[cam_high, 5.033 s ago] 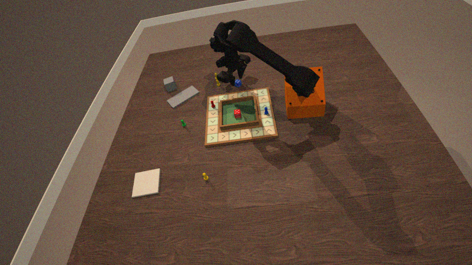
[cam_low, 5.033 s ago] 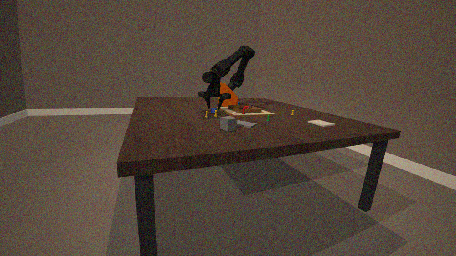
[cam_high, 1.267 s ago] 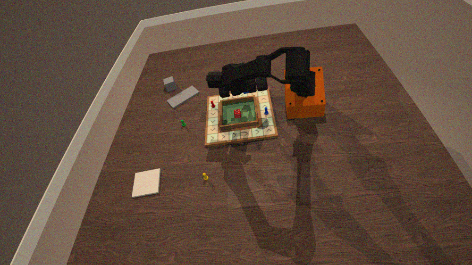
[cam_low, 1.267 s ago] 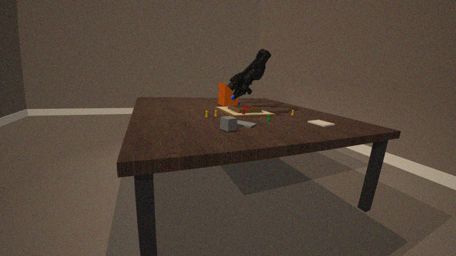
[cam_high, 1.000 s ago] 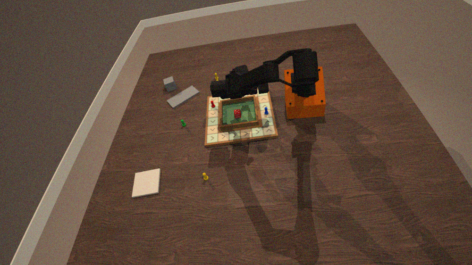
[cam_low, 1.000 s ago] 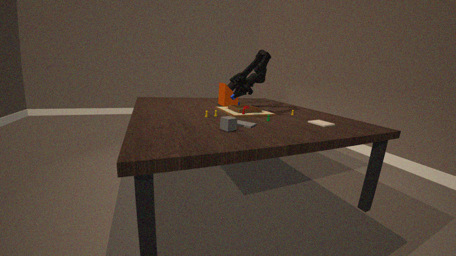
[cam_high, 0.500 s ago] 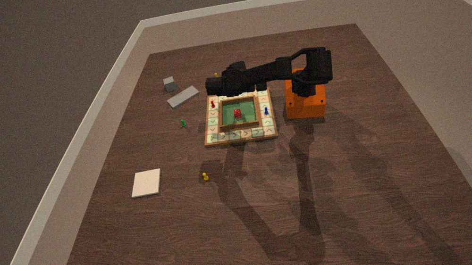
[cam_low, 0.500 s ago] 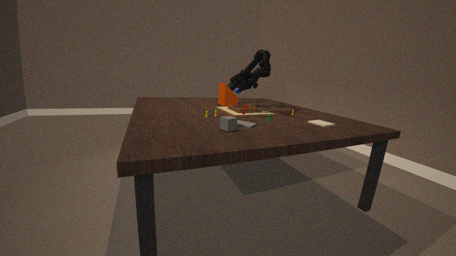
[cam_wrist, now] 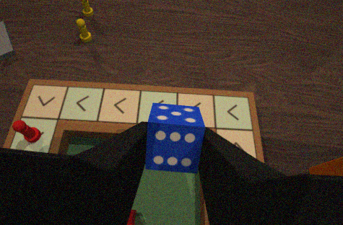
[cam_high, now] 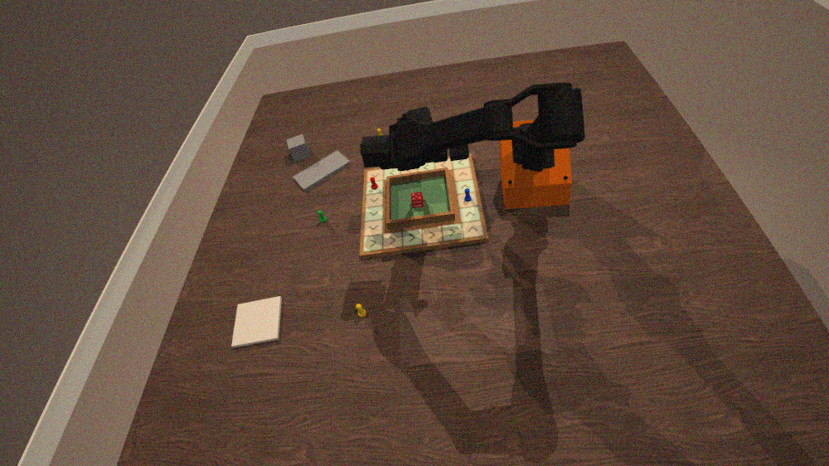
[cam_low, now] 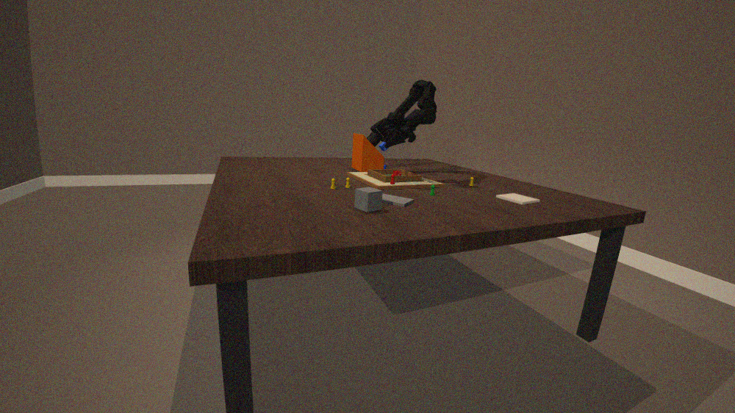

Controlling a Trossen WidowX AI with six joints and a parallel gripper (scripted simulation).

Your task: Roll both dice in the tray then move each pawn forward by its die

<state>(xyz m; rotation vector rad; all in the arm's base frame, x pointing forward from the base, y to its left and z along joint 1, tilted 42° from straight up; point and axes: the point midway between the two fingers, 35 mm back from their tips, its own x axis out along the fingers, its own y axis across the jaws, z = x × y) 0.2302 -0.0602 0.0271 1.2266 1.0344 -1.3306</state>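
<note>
The red pawn lies 150 mm ahead of my gripper tip, 40 mm to the right of it and 100 mm below it. Round my gripper tip: green pawn 280 mm ahead, 40 mm to the left, 110 mm below; blue pawn 80 mm behind, 60 mm to the left, 100 mm below; green tray 40 mm ahead, 40 mm to the left, 120 mm below.
</note>
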